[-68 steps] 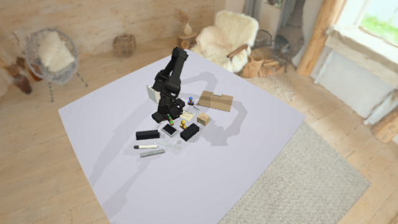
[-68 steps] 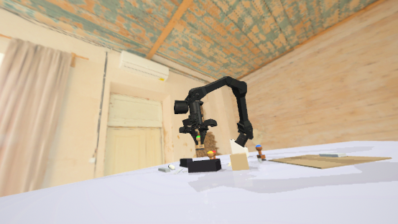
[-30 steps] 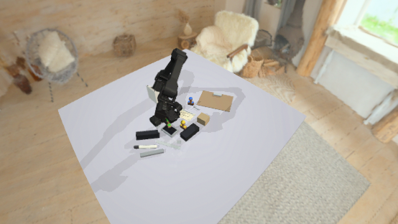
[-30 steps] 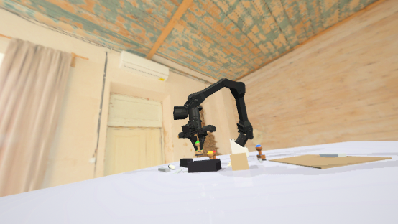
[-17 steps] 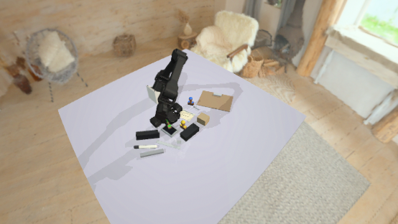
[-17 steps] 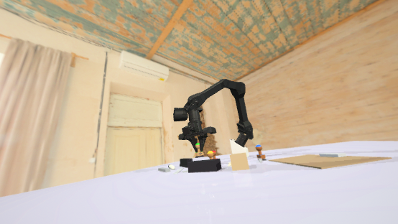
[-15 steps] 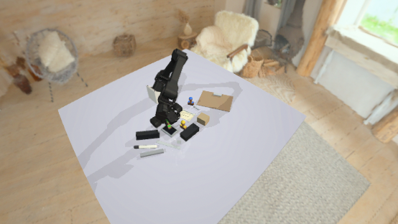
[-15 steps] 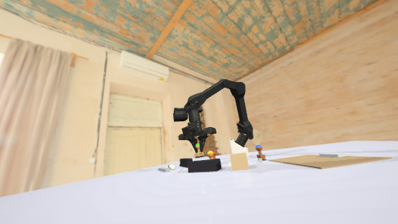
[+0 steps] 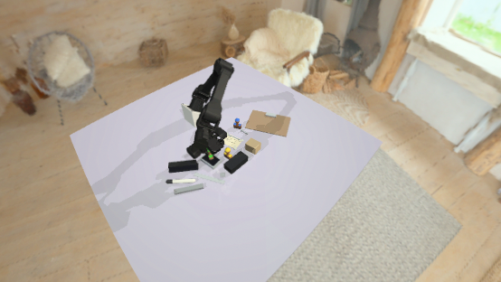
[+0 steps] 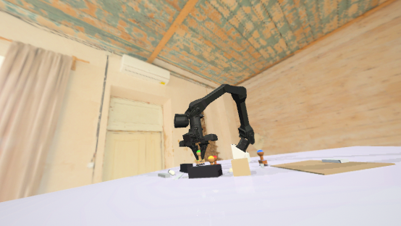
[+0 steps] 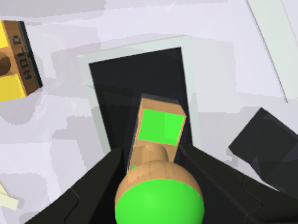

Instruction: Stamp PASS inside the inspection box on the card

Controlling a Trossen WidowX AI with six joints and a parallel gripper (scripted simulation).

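Right now the dark ink pad is 5 cm below my gripper tip. From my gripper tip the other things lie so: red-knobbed stamp (9 cm behind, 4 cm to the left, 3 cm below); yellow-knobbed stamp (5 cm ahead, 7 cm to the left, 3 cm below); green-knobbed pass stamp (right at my gripper tip).
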